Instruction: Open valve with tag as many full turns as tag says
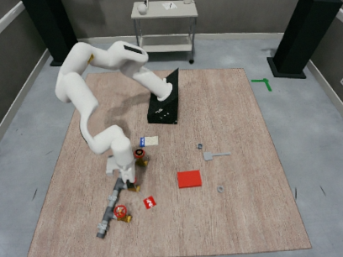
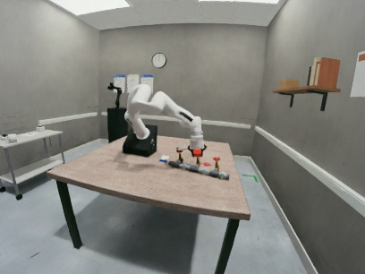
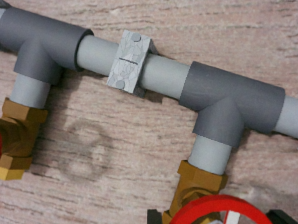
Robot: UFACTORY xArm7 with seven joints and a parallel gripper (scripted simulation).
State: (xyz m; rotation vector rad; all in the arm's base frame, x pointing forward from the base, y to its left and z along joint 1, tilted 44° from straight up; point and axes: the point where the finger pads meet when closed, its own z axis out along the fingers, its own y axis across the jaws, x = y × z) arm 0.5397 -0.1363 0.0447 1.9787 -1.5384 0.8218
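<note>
Now: hand 10 cm above the red square tag, 9 cm to the right of it and 7 cm short of it. Round my hand: grey key-shaped tool (43 cm to the left, 21 cm behind, 10 cm below); then white card (28 cm behind, 10 cm below, 5 cm to the left); then red block (29 cm to the left, 9 cm below, 6 cm behind).
</note>
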